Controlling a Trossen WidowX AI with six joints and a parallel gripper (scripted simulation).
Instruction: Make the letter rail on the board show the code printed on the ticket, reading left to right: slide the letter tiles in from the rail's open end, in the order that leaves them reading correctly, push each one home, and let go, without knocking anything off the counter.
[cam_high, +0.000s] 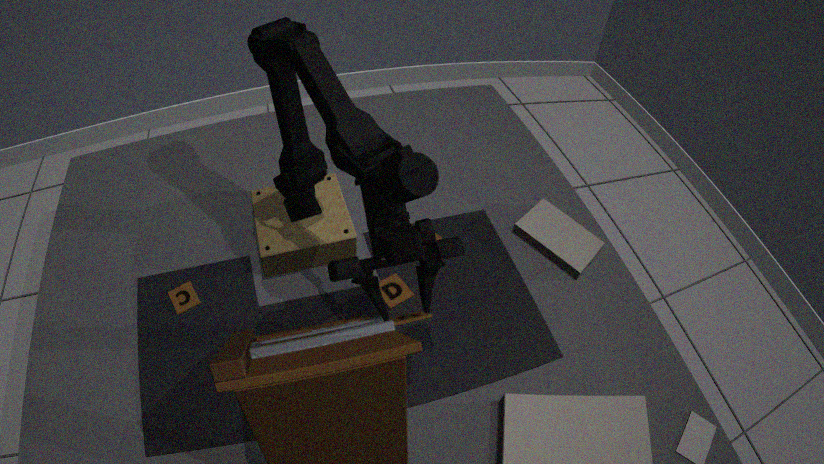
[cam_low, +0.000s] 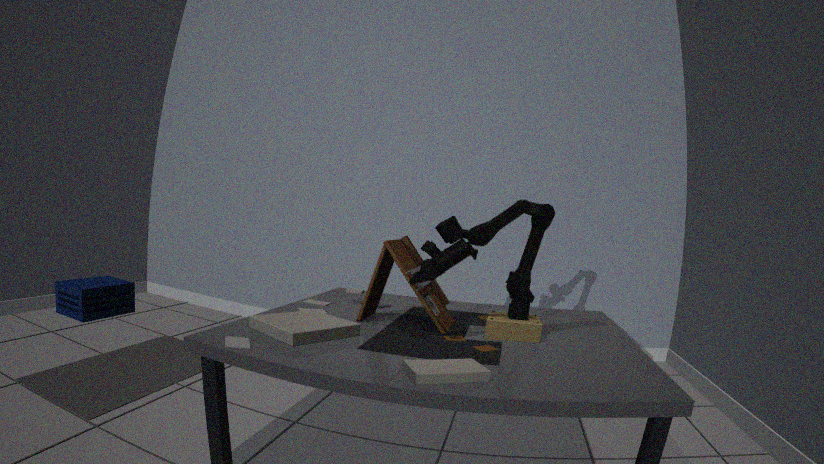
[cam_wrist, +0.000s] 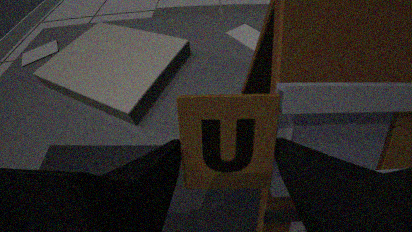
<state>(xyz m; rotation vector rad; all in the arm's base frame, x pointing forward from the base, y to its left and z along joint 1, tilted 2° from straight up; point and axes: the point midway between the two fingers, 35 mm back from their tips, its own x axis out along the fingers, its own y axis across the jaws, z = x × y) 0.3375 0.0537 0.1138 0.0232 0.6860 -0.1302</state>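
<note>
My gripper tip is 8 cm to the left of the white ticket, 8 cm above it and 7 cm past it. Round my gripper tip: pale slab 44 cm to the left, 15 cm below, 13 cm behind; then letter tile right at my gripper tip.
</note>
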